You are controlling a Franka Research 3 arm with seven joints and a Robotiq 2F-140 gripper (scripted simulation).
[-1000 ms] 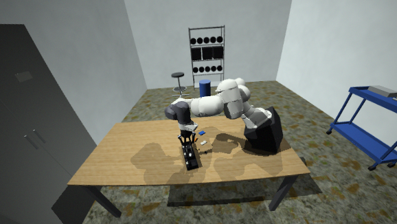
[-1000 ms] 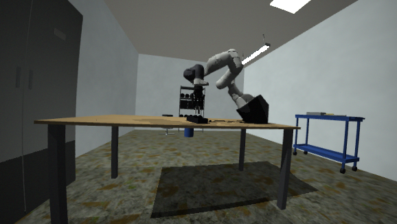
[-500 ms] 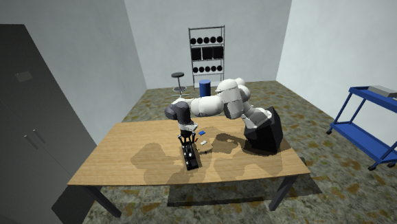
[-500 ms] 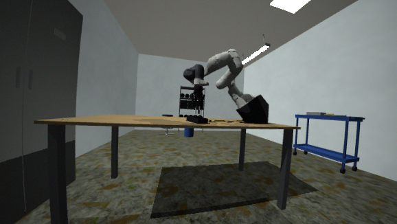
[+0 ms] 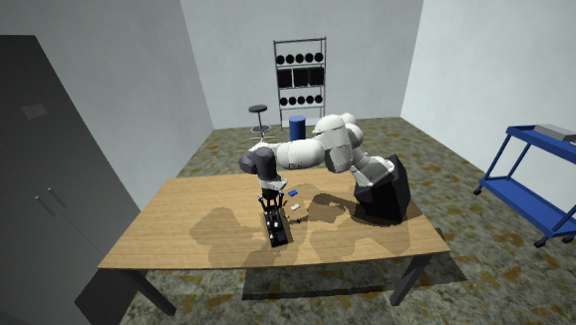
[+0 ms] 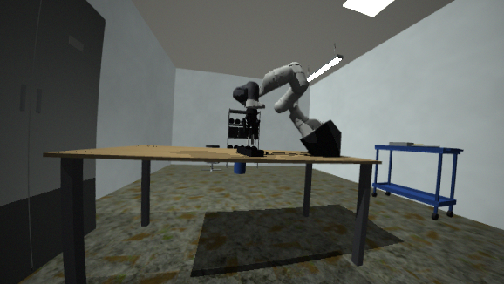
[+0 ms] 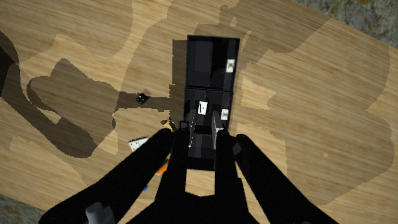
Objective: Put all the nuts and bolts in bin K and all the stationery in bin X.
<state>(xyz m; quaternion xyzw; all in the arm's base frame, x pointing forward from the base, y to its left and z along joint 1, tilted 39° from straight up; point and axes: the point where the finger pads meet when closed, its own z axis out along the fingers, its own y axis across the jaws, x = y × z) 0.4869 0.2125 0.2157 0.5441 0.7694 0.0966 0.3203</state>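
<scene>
My gripper is now 27 cm to the left of the flat blue block, 11 cm past it and 10 cm above it. Also, from my hand: brass bolt 10 cm below, 7 cm to the right, 6 cm behind; grey piece 9 cm below; black bin row 8 cm below.
</scene>
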